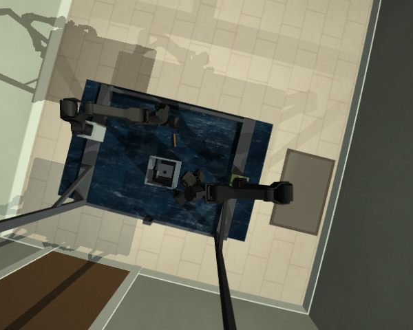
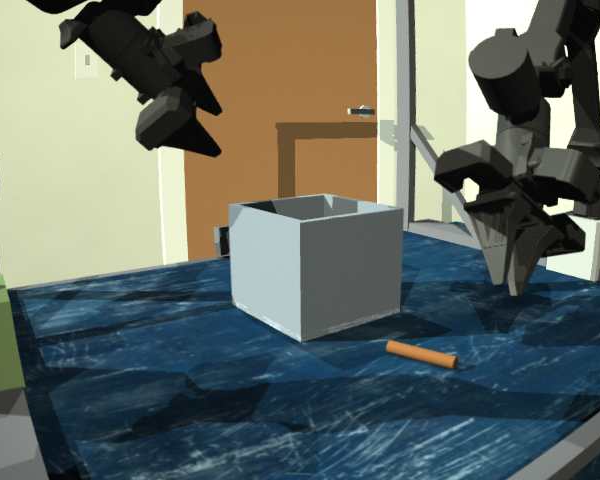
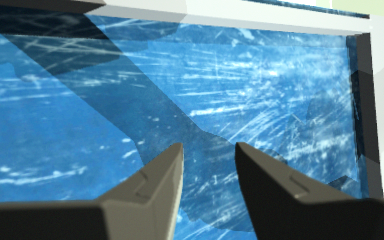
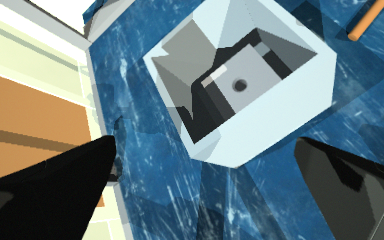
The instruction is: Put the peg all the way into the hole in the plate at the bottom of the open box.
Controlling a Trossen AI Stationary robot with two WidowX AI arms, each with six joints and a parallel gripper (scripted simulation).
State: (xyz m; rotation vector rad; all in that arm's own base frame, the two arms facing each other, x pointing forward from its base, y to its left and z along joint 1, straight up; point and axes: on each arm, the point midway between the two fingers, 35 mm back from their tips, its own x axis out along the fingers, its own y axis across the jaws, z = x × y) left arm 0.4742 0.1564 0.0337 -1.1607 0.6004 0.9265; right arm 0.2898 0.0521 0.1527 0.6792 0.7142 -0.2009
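Now: the orange peg 12 cm below my left hand, 9 cm behind it and 3 cm to the right of it. Round my left hand: grey plate: 29 cm behind, 9 cm below, 5 cm to the right.
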